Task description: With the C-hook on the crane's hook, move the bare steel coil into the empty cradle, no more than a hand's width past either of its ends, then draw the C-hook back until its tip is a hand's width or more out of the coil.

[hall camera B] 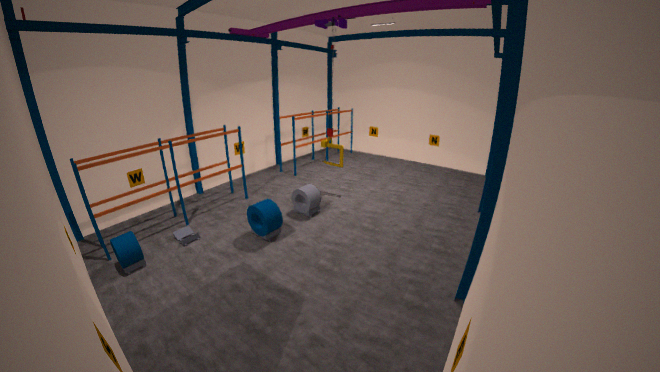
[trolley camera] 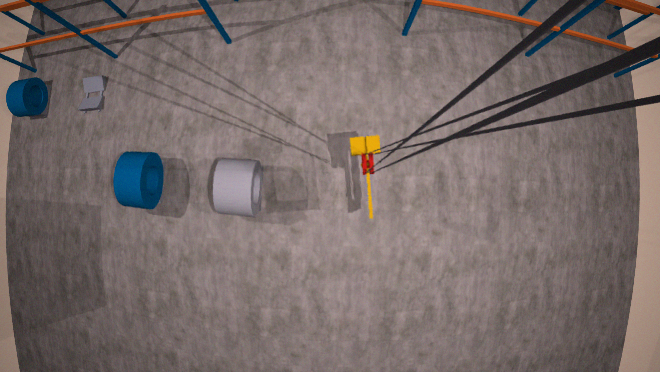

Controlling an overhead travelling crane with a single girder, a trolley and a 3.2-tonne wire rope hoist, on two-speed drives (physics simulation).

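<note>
The bare steel coil (hall camera B: 306,199) (trolley camera: 235,187) lies in a low cradle, its bore running left to right in the trolley view. The yellow C-hook (hall camera B: 342,156) (trolley camera: 370,195) hangs empty on its ropes above the floor, to the right of the coil in the trolley view and clear of it. Its beam lies crosswise to the bore, and its mouth faces the rack side. In the trolley view its lower arm is hidden beneath the beam. The empty cradle (hall camera B: 183,233) (trolley camera: 94,84) stands near the racks, at the upper left in the trolley view.
One blue coil (hall camera B: 265,218) (trolley camera: 137,180) lies between the bare coil and the empty cradle. Another blue coil (hall camera B: 127,249) (trolley camera: 26,97) stands beyond the cradle. Racks with orange beams (hall camera B: 200,180) (trolley camera: 150,20) line the wall side. The purple girder (hall camera B: 400,10) spans overhead.
</note>
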